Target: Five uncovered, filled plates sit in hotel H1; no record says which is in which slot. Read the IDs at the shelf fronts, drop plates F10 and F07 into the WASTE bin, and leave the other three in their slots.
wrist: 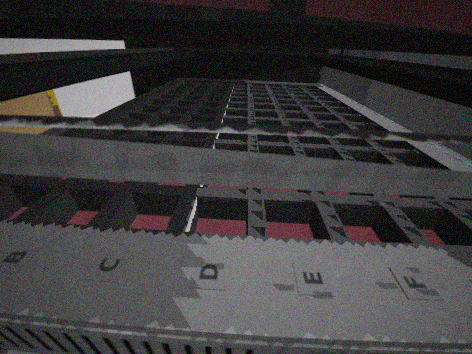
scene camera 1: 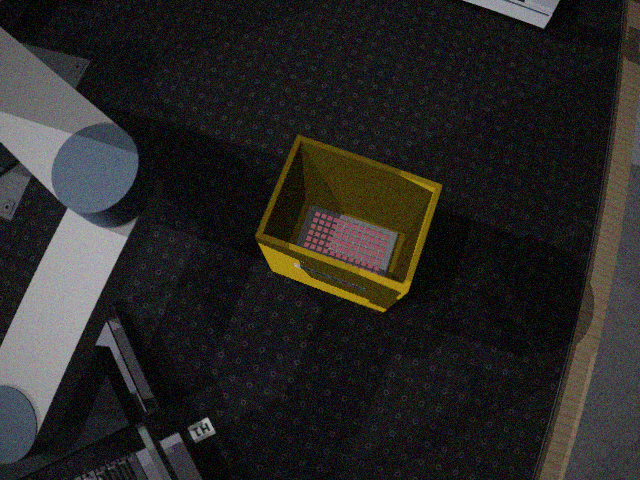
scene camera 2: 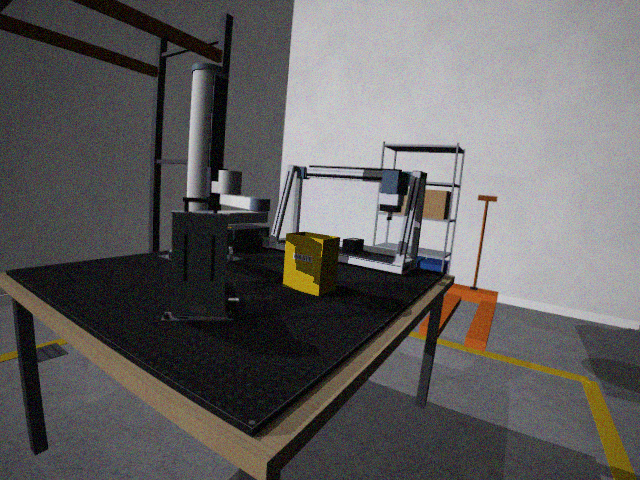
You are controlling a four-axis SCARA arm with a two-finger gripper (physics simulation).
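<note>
The dark tower of hotel H1 stands on the near part of the table; part of it shows at the bottom left in scene camera 1, beside its H1 label. In the wrist view a filled plate with red wells and row letters B to F is very close. Its ID cannot be read. My gripper is open and empty, at the hotel; one long finger shows in scene camera 1, the other is hidden. The yellow WASTE bin holds a plate with pink wells, lying flat.
My arm reaches over the left of scene camera 1. A gantry machine stands at the back of the black table top, beyond the bin. Dark structures and a reddish surface cross the top of the wrist view.
</note>
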